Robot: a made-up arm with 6 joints. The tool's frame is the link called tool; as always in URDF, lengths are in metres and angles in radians. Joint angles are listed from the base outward.
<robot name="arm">
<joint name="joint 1" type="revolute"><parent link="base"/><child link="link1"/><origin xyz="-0.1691 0.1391 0.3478"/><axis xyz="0 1 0"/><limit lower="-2.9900" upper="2.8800"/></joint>
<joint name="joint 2" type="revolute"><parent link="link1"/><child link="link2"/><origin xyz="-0.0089 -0.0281 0.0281"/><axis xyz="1 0 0"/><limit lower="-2.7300" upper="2.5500"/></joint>
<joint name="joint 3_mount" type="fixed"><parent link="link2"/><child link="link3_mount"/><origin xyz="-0.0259 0.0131 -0.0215"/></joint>
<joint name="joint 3" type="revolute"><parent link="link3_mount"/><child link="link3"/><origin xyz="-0.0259 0.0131 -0.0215"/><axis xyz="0 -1 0"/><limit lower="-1.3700" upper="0.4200"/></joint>
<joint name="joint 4" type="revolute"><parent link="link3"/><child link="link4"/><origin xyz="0.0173 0.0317 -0.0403"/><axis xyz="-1 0 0"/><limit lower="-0.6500" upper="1.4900"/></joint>
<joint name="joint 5" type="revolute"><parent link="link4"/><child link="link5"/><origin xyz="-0.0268 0.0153 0.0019"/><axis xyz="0.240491 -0.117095 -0.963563"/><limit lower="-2.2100" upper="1.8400"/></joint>
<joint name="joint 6" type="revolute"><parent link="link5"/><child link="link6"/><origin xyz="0.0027 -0.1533 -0.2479"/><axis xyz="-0.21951 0.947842 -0.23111"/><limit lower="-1.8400" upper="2.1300"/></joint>
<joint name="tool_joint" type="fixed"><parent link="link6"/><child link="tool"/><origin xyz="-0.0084 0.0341 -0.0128" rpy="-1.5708 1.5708 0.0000"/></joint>
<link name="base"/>
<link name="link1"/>
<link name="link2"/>
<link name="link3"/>
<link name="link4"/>
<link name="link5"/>
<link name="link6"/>
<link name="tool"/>
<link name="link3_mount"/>
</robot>
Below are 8 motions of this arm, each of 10 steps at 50 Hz.
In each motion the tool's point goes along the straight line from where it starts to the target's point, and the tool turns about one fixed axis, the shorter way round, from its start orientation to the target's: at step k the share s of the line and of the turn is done. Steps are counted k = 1, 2, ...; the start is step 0. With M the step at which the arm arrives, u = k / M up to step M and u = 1 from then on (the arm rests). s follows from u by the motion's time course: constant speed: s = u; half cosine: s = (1 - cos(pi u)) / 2; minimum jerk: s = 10 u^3 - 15 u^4 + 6 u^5.
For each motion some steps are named. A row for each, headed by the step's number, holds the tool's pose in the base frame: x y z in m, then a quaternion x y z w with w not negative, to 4 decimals.
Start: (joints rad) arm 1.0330 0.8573 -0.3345 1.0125 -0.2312 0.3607
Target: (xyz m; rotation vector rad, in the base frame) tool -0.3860 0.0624 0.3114 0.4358 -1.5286 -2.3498
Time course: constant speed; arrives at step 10
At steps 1, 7, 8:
1: -0.3911 0.0555 0.3091 0.1507 -0.5821 -0.7828 0.1602
7: -0.3877 0.0601 0.3106 0.1515 -0.5493 -0.8071 0.1546
8: -0.3871 0.0609 0.3109 0.1516 -0.5438 -0.8110 0.1537

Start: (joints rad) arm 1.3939 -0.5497 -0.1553 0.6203 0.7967 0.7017
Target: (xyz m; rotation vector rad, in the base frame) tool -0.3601 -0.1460 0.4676 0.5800 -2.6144 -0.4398
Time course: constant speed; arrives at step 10
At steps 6, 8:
6: -0.3522 -0.1445 0.4707 0.2146 -0.9350 -0.1638 0.2299
8: -0.3561 -0.1453 0.4691 0.2117 -0.9383 -0.1611 0.2211

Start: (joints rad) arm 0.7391 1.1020 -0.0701 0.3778 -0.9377 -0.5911
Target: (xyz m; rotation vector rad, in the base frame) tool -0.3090 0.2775 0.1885 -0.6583 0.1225 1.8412
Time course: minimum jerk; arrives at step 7
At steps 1, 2, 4, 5, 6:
1: -0.3088 0.2800 0.1853 -0.2848 0.0127 0.7913 0.5409
2: -0.3089 0.2796 0.1857 -0.2841 0.0176 0.7900 0.5430
4: -0.3089 0.2784 0.1873 -0.2812 0.0371 0.7846 0.5513
5: -0.3090 0.2779 0.1880 -0.2799 0.0461 0.7820 0.5550
6: -0.3090 0.2776 0.1884 -0.2791 0.0510 0.7806 0.5570

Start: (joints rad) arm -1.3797 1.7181 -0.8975 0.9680 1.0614 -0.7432
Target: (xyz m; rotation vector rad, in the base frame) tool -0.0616 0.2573 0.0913 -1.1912 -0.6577 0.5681
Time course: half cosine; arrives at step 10
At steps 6, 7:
6: -0.0726 0.2587 0.0878 -0.5325 -0.2984 0.2579 0.7489
7: -0.0681 0.2582 0.0892 -0.5368 -0.2990 0.2584 0.7454

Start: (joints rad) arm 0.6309 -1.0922 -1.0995 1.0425 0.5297 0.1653
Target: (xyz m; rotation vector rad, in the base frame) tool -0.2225 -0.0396 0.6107 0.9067 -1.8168 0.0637
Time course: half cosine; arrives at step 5
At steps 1, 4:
1: -0.2198 -0.0356 0.6131 0.3880 -0.7529 0.0231 0.5311
4: -0.2222 -0.0392 0.6110 0.3802 -0.7593 0.0263 0.5274

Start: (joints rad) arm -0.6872 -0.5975 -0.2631 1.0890 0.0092 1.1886
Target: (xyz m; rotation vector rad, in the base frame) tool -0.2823 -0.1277 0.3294 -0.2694 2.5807 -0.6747
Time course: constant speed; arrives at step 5
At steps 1, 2, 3, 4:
1: -0.2849 -0.1265 0.3350 -0.0869 0.9410 -0.2502 0.2106
2: -0.2843 -0.1268 0.3336 -0.0896 0.9401 -0.2489 0.2150
3: -0.2836 -0.1271 0.3322 -0.0924 0.9391 -0.2476 0.2195
4: -0.2830 -0.1274 0.3308 -0.0951 0.9382 -0.2463 0.2239

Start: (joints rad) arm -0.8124 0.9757 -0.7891 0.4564 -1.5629 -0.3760
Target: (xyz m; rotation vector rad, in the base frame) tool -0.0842 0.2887 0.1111 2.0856 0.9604 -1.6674
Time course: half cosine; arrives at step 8
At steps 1, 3, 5, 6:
1: -0.0797 0.2823 0.1128 0.7282 0.3286 -0.5797 0.1603
3: -0.0809 0.2841 0.1123 0.7277 0.3303 -0.5800 0.1578
5: -0.0827 0.2867 0.1116 0.7271 0.3327 -0.5805 0.1542
6: -0.0835 0.2877 0.1114 0.7268 0.3337 -0.5807 0.1527

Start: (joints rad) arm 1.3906 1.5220 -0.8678 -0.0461 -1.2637 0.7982
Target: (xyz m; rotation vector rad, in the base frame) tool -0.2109 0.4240 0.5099 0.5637 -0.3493 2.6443
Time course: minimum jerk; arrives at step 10
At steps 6, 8, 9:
6: -0.2173 0.4200 0.5172 0.1806 -0.1462 0.9553 0.1826
8: -0.2121 0.4233 0.5112 0.1984 -0.1292 0.9504 0.2019
9: -0.2111 0.4239 0.5101 0.2017 -0.1259 0.9493 0.2056

